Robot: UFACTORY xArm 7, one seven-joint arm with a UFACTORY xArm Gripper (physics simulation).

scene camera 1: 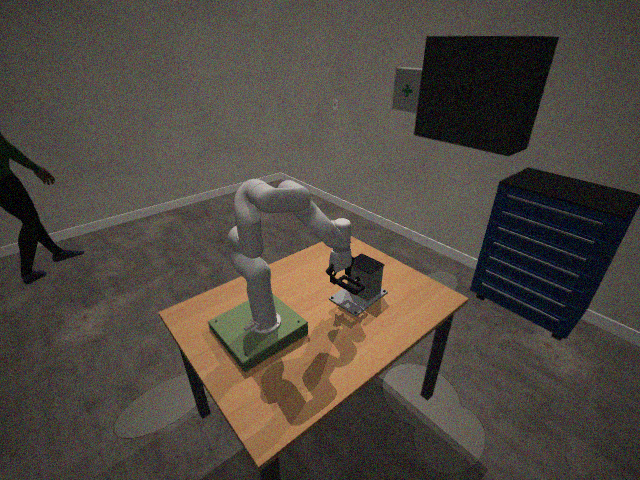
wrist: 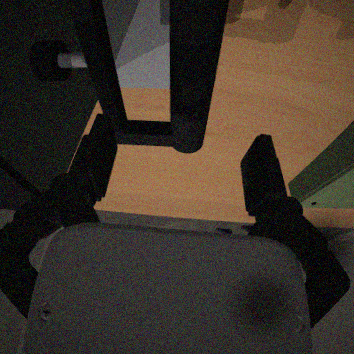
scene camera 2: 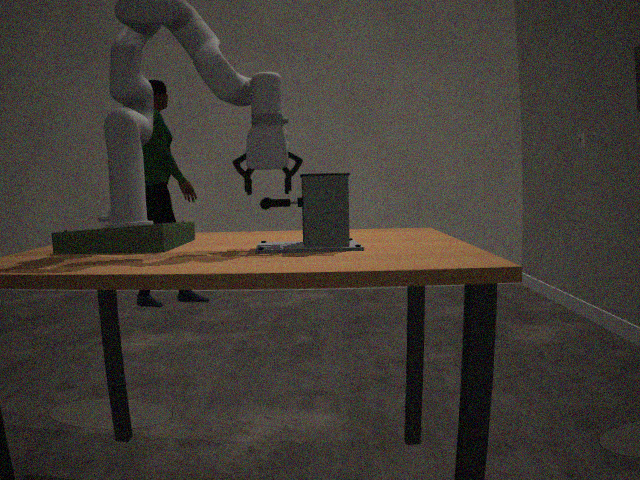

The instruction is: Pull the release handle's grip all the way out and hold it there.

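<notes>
The release handle's black grip (scene camera 1: 355, 289) (scene camera 2: 266, 203) (wrist: 192, 75) is a long rectangular loop. It stands out sideways from a dark grey box housing (scene camera 1: 373, 279) (scene camera 2: 325, 211) (wrist: 30, 110), with a short metal rod (scene camera 2: 294, 202) (wrist: 75, 60) showing between them. The housing stands on a grey base plate (scene camera 1: 356, 310) (scene camera 2: 273, 247) (wrist: 145, 65). My gripper (scene camera 1: 340, 277) (scene camera 2: 268, 192) (wrist: 182, 138) is open and empty, pointing down. In the scene camera 2 view its fingertips are a little above the grip's height. In the wrist view the grip's near end lies between the fingers' lines.
The arm stands on a green block (scene camera 1: 222, 330) (scene camera 2: 103, 240) (wrist: 330, 185) on the wooden table (scene camera 1: 413, 289) (scene camera 2: 413, 253). A blue drawer cabinet (scene camera 1: 547, 263) stands beyond the table, below a dark wall box (scene camera 1: 480, 93). A person (scene camera 1: 20, 206) (scene camera 2: 164, 149) is in the room.
</notes>
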